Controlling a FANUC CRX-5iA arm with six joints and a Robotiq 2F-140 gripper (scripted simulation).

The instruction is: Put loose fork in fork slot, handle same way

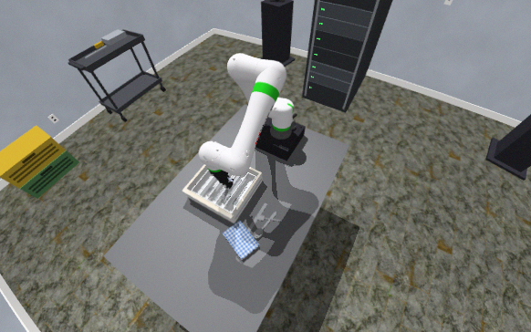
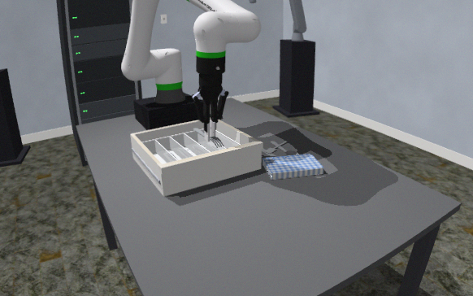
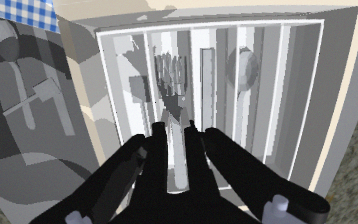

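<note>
The cream cutlery tray is 7 cm below my hand, 6 cm to the right of it and 1 cm behind it. From my hand the other things lie so: blue checked napkin 24 cm to the left, 15 cm ahead, 11 cm below.
</note>
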